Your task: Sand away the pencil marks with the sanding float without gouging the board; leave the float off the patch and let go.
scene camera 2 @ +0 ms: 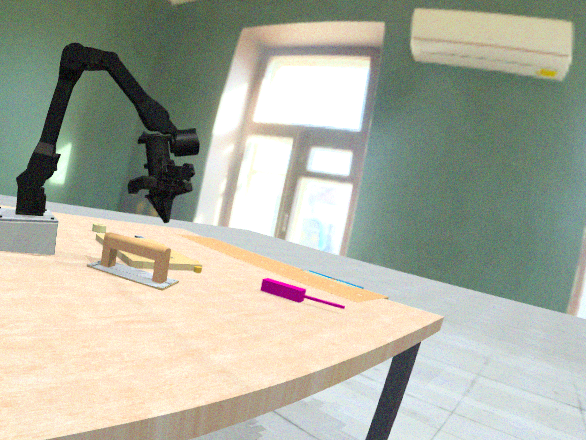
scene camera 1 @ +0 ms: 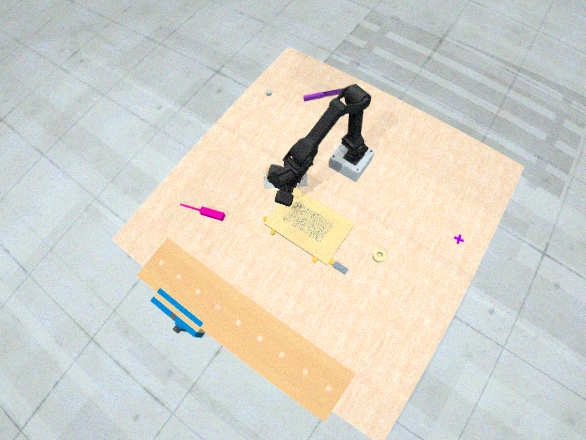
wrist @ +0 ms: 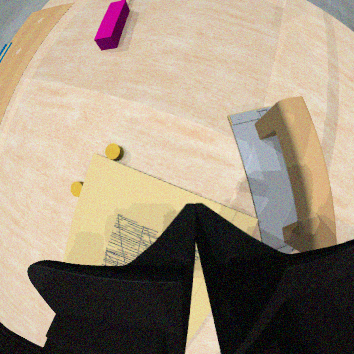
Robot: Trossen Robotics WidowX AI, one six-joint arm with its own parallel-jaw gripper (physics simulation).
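Pixels of known places: gripper, fingertip midpoint: (scene camera 2: 166, 222) (scene camera 1: 281, 190) (wrist: 193, 210); arm's base at its link origin: (scene camera 2: 29, 212) (scene camera 1: 353, 156).
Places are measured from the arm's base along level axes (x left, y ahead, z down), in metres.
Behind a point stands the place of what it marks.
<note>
The sanding float, with its wooden handle (scene camera 2: 137, 245) {z 0.007, x -0.207, y 0.216 m} (wrist: 307, 170) {z 0.000, x -0.188, y 0.236 m} on top and its thin grey plate (scene camera 1: 269, 183) {z 0.070, x -0.223, y 0.284 m} (scene camera 2: 125, 272) {z 0.071, x -0.187, y 0.204 m} (wrist: 255, 165) {z 0.071, x -0.187, y 0.262 m} flat on the table, stands upright close beside one corner of the yellow board (scene camera 1: 334, 245) {z 0.057, x 0.158, y 0.338 m} (wrist: 87, 215) {z 0.057, x -0.049, y 0.413 m}. In scene view 1 the arm hides most of the float. Dense pencil marks (scene camera 1: 307, 220) (wrist: 127, 240) cover the middle of the board; the fingers hide part of them in the wrist view. My gripper (scene camera 2: 166, 220) {z -0.037, x -0.123, y 0.314 m} (wrist: 193, 210) {z -0.037, x -0.123, y 0.314 m} is shut and empty, its tips together, raised above the table and off the float's handle.
Yellow pegs (scene camera 1: 272, 232) (wrist: 114, 151) and a grey block (scene camera 1: 340, 267) {z 0.061, x 0.228, y 0.393 m} edge the board. A magenta screwdriver (scene camera 1: 212, 213) {z 0.047, x -0.309, y 0.539 m} (scene camera 2: 283, 290) {z 0.058, x -0.327, y 0.529 m} (wrist: 111, 25) {z 0.047, x -0.296, y 0.521 m}, a pale ring (scene camera 1: 374, 256) {z 0.051, x 0.305, y 0.281 m}, a purple cross (scene camera 1: 459, 239) {z 0.068, x 0.538, y 0.006 m} and a purple bar (scene camera 1: 320, 95) {z 0.049, x -0.329, y -0.213 m} lie around. An orange strip (scene camera 1: 240, 335) {z 0.074, x 0.094, y 0.823 m} lies along one table edge.
</note>
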